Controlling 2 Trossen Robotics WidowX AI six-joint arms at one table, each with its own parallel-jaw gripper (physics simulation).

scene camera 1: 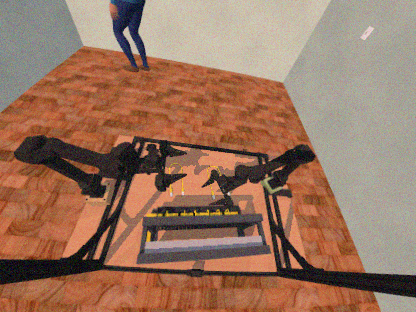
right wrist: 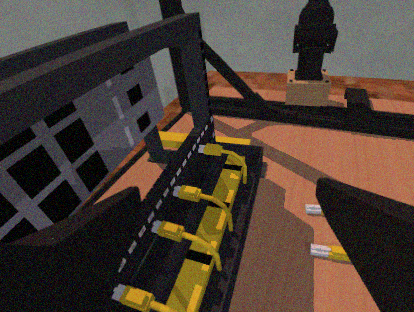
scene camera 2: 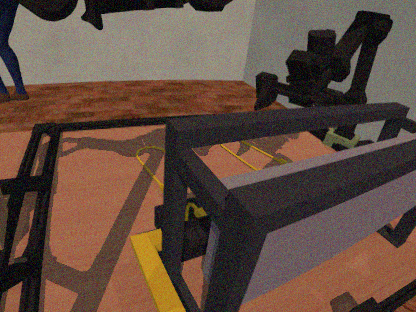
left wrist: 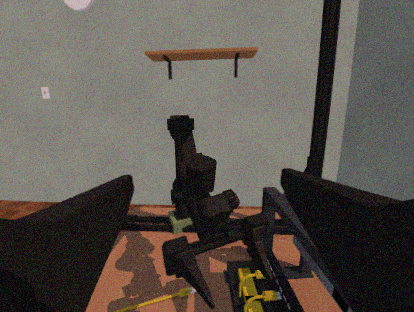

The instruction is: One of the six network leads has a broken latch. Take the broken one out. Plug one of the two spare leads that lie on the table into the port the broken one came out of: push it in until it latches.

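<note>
A row of yellow network leads is plugged into the black port strip beside the dark rack frame; which latch is broken I cannot tell. Two spare yellow leads lie on the table: one loops at the left, the other is partly hidden by my right gripper. Two clear plugs show at the right in the right wrist view. My left gripper is open and empty above the table. My right gripper is open and empty over the port strip's near side.
A grey panel with square openings is in the rack. A yellow bar sticks out at the rack's end. Black rails frame the table. A person stands beyond it. A wall shelf shows in the left wrist view.
</note>
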